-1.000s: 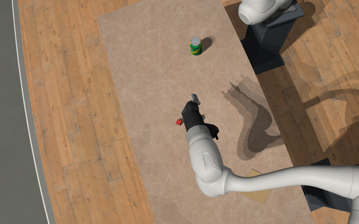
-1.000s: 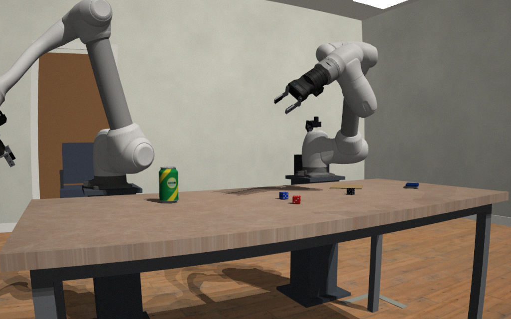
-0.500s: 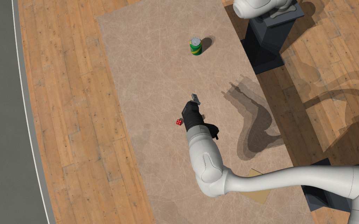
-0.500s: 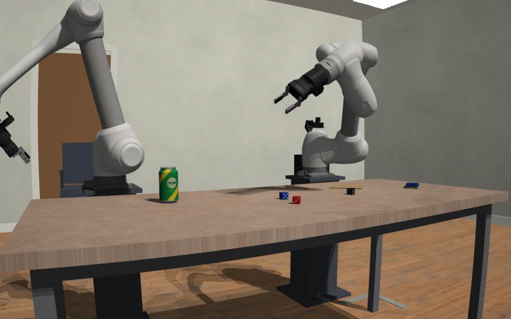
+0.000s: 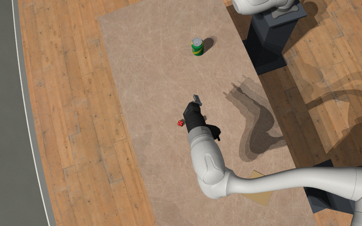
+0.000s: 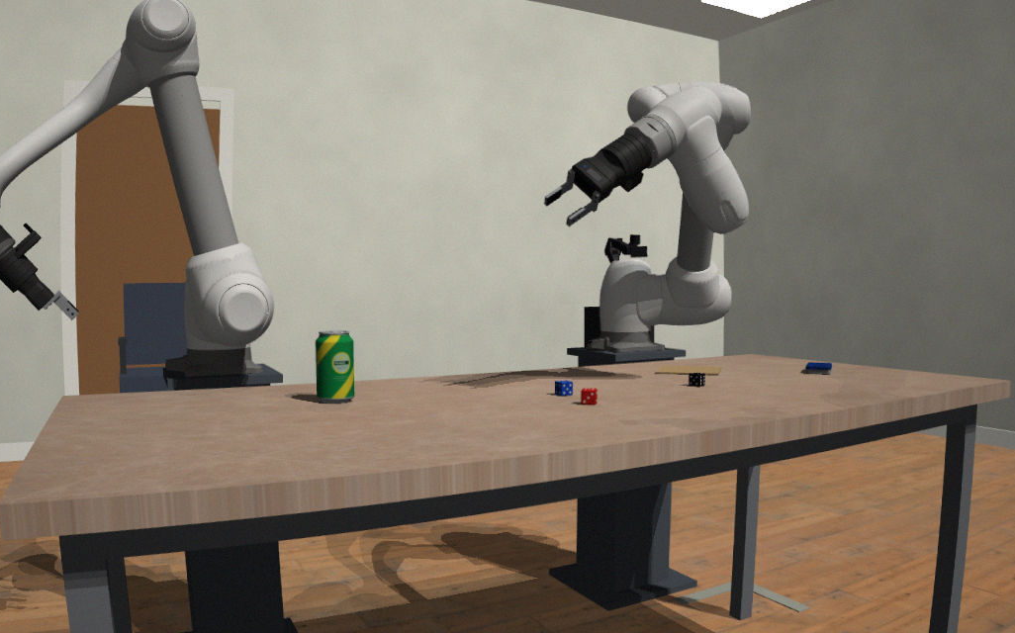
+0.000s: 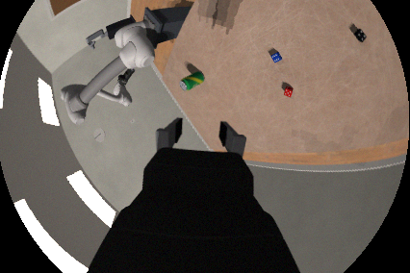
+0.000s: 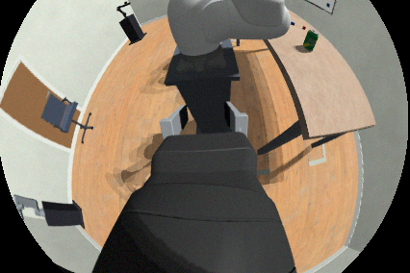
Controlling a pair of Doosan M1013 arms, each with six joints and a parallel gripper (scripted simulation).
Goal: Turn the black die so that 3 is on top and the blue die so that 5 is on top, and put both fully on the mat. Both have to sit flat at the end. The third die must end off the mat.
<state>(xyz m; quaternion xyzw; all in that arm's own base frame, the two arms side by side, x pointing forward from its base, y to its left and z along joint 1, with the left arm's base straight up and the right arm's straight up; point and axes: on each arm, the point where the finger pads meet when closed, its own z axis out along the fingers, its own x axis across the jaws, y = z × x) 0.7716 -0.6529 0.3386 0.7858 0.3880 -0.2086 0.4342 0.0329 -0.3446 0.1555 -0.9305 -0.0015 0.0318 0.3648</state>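
My left hand is 33 cm above the red die, 9 cm short of it and 1 cm to the left of it. The rest, counted from my left hand: black die 33 cm below, 30 cm to the left, 2 cm ahead; then tan mat 46 cm to the left, 34 cm below, 18 cm behind; then blue die 33 cm below, 2 cm behind, 1 cm to the left.
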